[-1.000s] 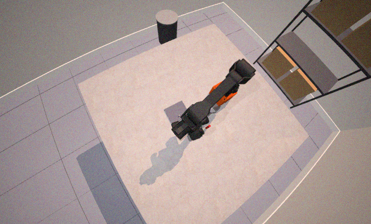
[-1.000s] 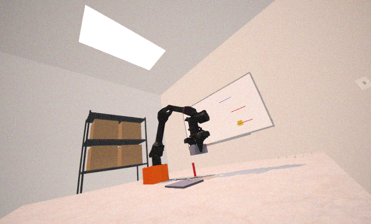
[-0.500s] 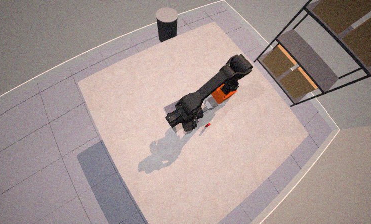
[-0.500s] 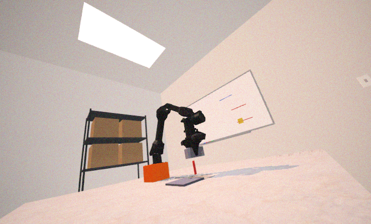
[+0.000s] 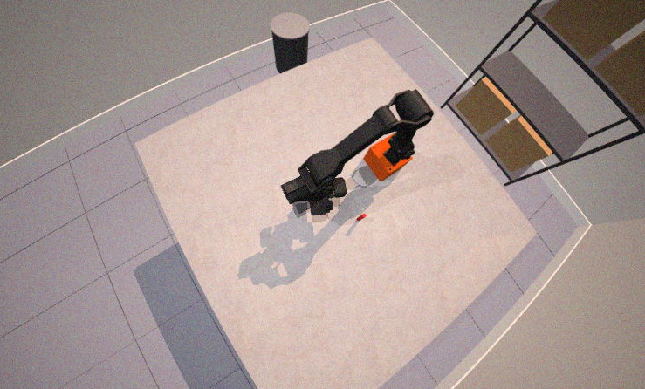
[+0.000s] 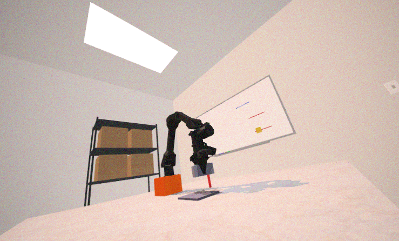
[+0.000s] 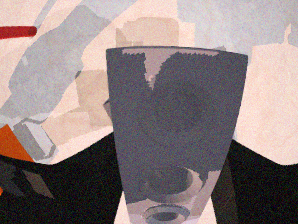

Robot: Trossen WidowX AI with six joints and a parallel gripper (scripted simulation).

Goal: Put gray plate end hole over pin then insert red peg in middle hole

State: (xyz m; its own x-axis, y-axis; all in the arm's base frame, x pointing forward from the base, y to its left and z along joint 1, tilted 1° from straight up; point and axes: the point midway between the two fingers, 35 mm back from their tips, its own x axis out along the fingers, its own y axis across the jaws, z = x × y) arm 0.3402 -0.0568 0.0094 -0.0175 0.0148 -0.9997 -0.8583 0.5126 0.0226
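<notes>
The dark base is 7 cm below my gripper tip and 3 cm to the right of it. From my gripper tip the other things lie so: red peg: 16 cm to the left, 10 cm behind, 4 cm below; gray plate: 3 cm above.
</notes>
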